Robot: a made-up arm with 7 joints.
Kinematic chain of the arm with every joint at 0, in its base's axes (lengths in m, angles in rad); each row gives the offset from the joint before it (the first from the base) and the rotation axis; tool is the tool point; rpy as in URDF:
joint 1: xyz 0 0 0.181 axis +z
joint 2: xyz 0 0 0 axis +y
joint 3: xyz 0 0 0.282 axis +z
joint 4: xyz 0.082 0 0 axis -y
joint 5: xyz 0.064 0 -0.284 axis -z
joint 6: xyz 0 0 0 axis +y
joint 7: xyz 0.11 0 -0.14 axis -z
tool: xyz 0 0 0 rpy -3.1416 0 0
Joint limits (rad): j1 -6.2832..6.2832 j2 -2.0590..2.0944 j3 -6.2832..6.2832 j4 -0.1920..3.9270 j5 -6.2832..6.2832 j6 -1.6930..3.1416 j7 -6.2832..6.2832
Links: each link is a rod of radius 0.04 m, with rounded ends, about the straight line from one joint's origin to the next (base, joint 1, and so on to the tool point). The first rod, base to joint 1, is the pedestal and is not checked.
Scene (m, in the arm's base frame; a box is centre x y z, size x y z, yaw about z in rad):
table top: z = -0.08
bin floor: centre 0.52 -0.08 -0.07 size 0.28 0.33 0.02 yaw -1
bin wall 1: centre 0.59 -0.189 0.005 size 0.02 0.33 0.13 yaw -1
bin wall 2: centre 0.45 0.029 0.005 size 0.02 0.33 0.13 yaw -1
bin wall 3: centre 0.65 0.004 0.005 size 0.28 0.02 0.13 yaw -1
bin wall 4: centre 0.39 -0.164 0.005 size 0.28 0.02 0.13 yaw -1
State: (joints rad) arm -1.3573 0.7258 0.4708 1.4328 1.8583 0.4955 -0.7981
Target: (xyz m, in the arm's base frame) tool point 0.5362 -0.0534 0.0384
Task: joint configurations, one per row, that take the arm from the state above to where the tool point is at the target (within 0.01 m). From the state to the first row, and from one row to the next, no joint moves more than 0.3 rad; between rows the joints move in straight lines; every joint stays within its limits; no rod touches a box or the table.
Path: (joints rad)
1: -1.2180 0.6562 0.7032 1.4073 1.8263 0.3677 -0.8932
2: -1.0788 0.5866 0.9355 1.3817 1.7943 0.2398 -0.9884
3: -0.9395 0.5171 1.1679 1.3562 1.7624 0.1120 -1.0835
4: -0.9263 0.6565 1.0094 1.2714 1.8152 0.3510 -0.9408
5: -0.9131 0.7960 0.8508 1.1865 1.8680 0.5899 -0.7981

